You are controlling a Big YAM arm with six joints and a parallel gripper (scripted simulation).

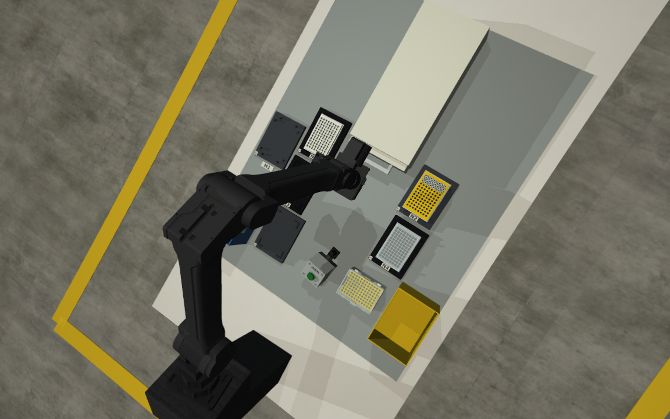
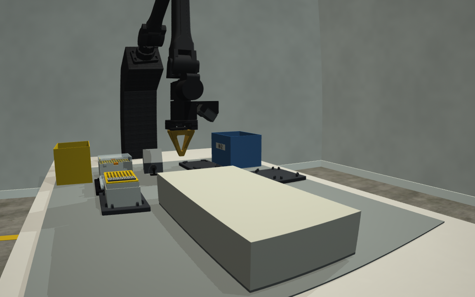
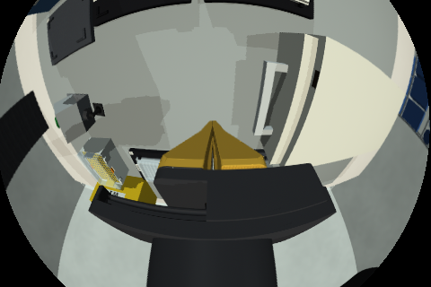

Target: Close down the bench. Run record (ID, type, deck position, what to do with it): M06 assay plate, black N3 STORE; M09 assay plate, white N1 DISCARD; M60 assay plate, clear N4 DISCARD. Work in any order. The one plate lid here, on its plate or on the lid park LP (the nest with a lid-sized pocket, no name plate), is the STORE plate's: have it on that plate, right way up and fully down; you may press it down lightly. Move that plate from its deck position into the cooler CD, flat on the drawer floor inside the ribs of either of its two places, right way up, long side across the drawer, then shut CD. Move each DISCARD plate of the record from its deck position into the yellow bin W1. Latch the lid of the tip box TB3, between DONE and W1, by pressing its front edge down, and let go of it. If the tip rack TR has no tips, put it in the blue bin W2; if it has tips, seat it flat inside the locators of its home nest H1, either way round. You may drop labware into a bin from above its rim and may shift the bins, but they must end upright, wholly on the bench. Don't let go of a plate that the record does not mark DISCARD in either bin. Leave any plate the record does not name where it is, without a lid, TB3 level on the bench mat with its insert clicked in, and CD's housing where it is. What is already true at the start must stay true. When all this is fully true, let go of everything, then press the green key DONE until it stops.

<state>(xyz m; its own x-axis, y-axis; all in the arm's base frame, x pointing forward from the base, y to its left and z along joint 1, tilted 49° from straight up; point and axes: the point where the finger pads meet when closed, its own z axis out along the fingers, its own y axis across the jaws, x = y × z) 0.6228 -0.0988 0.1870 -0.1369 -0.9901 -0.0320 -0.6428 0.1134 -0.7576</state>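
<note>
The white plate is 170 mm to the left of my hand, 110 mm ahead of it and 90 mm below it. Also, from my hand: clear plate lid: 190 mm ahead, 80 mm below, 40 mm to the right; then yellow tip rack: 200 mm to the right, 50 mm below, 10 mm ahead; then black plate: 190 mm ahead, 90 mm below, 40 mm to the right.
</note>
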